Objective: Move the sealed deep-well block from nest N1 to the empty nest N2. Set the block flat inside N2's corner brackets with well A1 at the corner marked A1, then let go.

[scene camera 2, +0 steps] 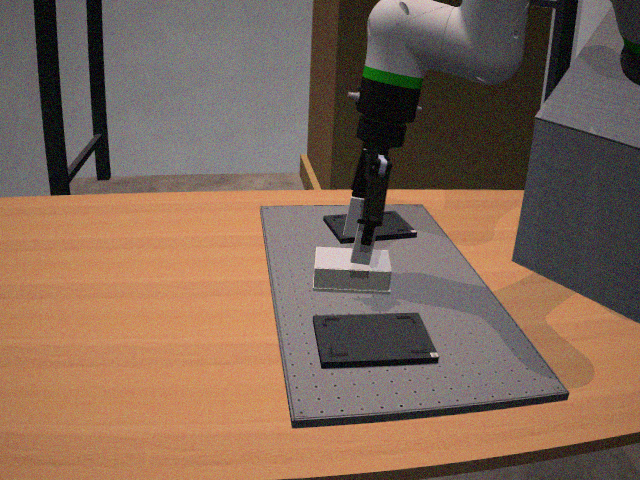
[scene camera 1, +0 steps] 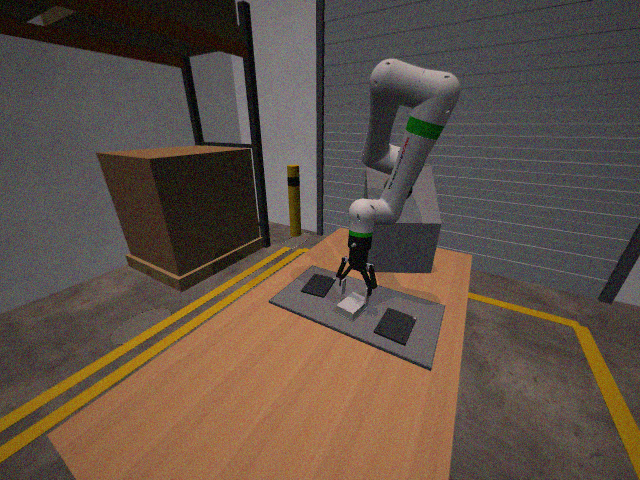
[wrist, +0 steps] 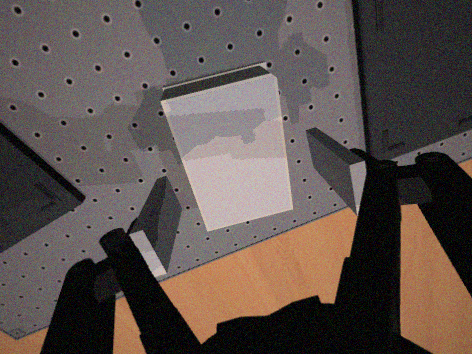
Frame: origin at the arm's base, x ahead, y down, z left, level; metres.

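Where they show: gripper, fingertip midpoint: (scene camera 2: 355, 248) (scene camera 1: 354, 298) (wrist: 241, 171).
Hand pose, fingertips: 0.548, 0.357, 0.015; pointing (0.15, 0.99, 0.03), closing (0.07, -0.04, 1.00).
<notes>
Things, the pixels of their centre, and the offset from my fingertips, as dx, dy, dz. Level surfaces: height alone.
- sealed deep-well block, body centre: (wrist: 233, 152) (scene camera 2: 351, 269) (scene camera 1: 352, 306) +0.003, +0.040, -0.001
- grey perforated plate, surface height: dy +0.061
- nest, body centre: (scene camera 2: 369, 225) (scene camera 1: 318, 284) -0.074, +0.053, -0.221
- wooden table, surface height: dy +0.074
The sealed deep-well block (scene camera 1: 351, 305) (scene camera 2: 333, 259) (wrist: 235, 175), a pale box with a light top, lies flat on the grey perforated plate (scene camera 1: 330, 316) (scene camera 2: 289, 361) (wrist: 55, 145) between the two dark nests, outside both. The nearer nest in scene camera 2 (scene camera 2: 374, 338) (scene camera 1: 395, 326) shows corner brackets and a small white mark at one corner. The other nest (scene camera 2: 398, 223) (scene camera 1: 317, 285) is also empty. I cannot read which is N1 or N2. My gripper (scene camera 1: 354, 293) (scene camera 2: 357, 248) (wrist: 241, 171) is open, its fingertips apart from the block's sides, just above plate level. Well A1 cannot be made out.
The plate lies on a wooden table (scene camera 1: 289, 392) (scene camera 2: 155, 335). The grey robot pedestal (scene camera 1: 408, 245) (scene camera 2: 578, 206) stands behind the plate in scene camera 1. A large brown crate (scene camera 1: 206, 206), a dark rack post (scene camera 1: 254, 129) and a yellow bollard (scene camera 1: 294, 206) stand beyond the table.
</notes>
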